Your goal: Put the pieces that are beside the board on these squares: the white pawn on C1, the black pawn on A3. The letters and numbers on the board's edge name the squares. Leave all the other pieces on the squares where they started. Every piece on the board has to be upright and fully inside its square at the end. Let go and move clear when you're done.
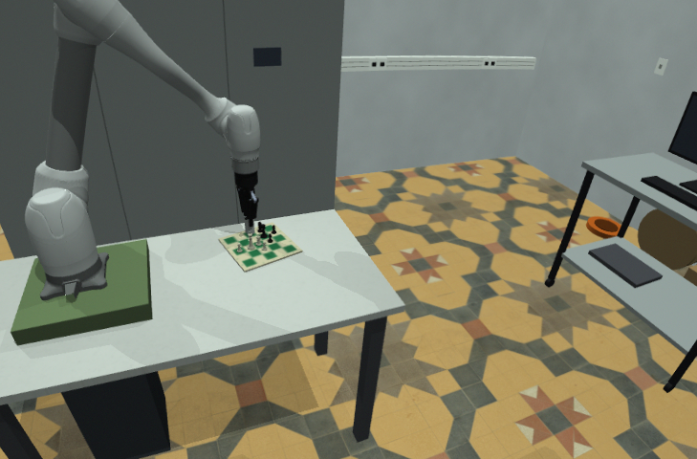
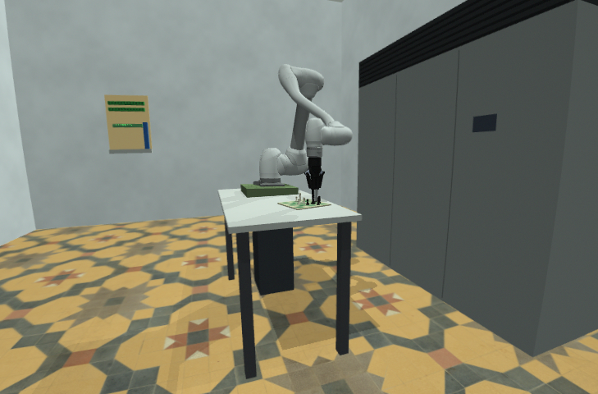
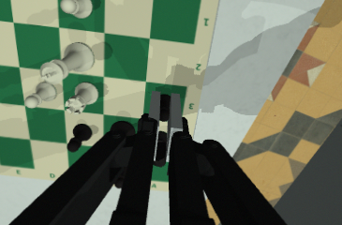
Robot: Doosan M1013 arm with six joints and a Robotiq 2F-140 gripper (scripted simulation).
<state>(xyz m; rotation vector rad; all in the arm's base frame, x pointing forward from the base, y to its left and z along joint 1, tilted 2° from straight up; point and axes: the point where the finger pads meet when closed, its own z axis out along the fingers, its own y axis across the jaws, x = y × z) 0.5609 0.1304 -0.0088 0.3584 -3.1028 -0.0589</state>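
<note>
Now: hand 2 cm short of the chessboard, 7 cm to the left of it and 4 cm above it.
</note>
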